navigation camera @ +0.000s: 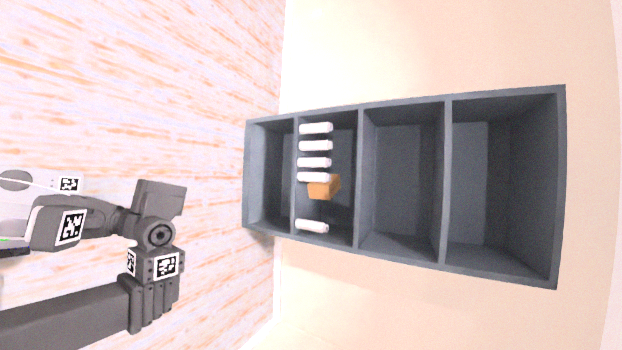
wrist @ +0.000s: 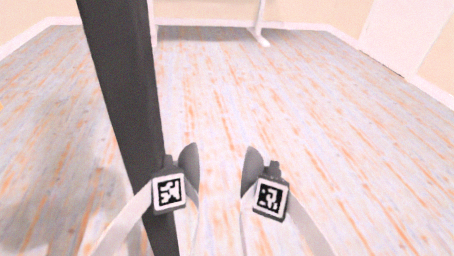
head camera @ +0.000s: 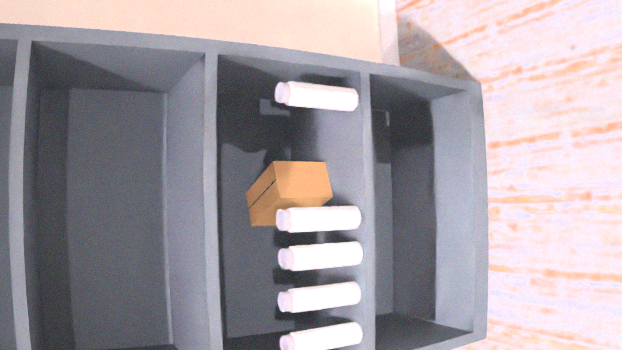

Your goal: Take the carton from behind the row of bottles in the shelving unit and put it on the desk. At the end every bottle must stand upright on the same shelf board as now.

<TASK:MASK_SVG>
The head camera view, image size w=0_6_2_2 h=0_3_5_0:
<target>carton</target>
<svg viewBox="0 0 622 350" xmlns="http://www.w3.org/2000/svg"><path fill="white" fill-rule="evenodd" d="M246 192L251 226L277 225L276 216L279 210L287 210L290 207L321 207L333 197L325 162L273 161Z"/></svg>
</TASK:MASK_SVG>
